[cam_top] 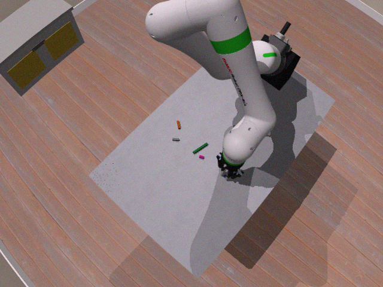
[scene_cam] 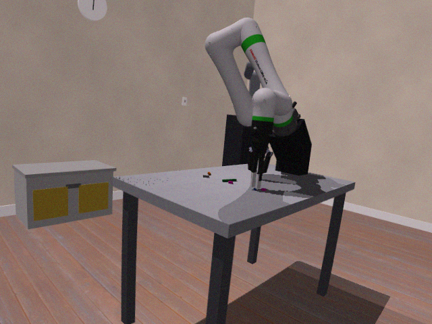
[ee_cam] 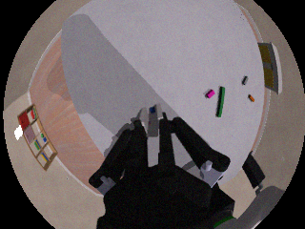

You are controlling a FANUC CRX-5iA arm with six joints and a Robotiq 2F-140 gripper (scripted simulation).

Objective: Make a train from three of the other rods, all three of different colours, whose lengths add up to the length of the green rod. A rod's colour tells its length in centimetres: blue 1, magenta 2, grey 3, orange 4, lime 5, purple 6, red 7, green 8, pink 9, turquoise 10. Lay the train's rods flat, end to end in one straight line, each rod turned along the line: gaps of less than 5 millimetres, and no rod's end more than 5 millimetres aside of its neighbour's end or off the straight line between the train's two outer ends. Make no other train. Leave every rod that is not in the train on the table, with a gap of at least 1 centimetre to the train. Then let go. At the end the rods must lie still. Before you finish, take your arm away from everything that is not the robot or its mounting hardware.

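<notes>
Now: the small blue rod 4 cm below my hand. From my hand the other things lie so: orange rod: 5 cm behind, 33 cm to the right, 4 cm below; then grey rod: 2 cm ahead, 29 cm to the right, 4 cm below; then green rod: 3 cm behind, 17 cm to the right, 4 cm below.
</notes>
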